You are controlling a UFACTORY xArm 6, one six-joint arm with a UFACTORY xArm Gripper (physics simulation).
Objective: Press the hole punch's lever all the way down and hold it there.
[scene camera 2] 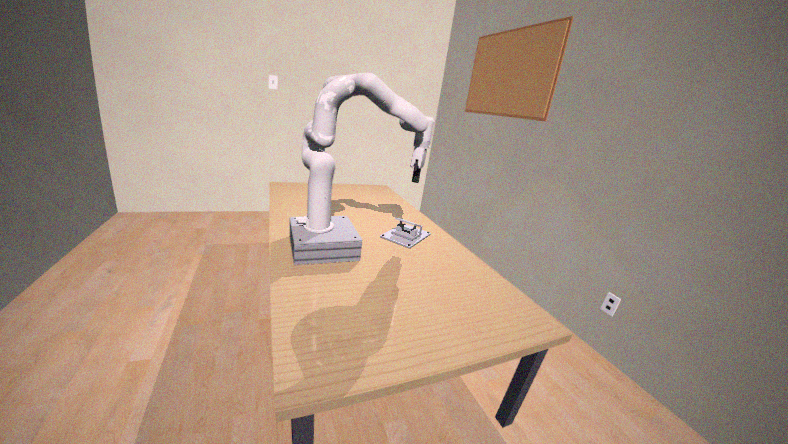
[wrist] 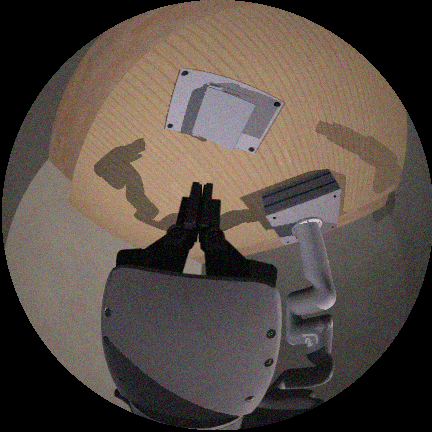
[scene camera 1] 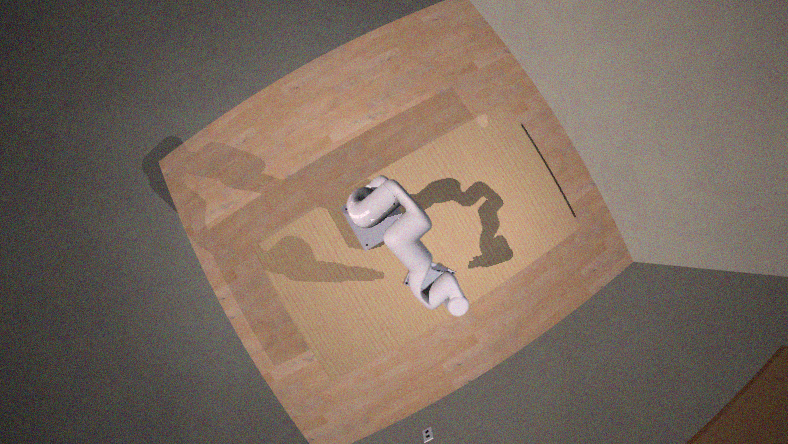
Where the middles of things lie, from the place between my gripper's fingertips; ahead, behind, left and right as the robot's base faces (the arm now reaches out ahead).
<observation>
Now: the hole punch lever (wrist: pixel 221 118) 210 mm below my hand and 10 mm to the right of it. Also, from my hand: light grey base plate (wrist: pixel 190 84) (270 mm below, 10 mm to the right).
</observation>
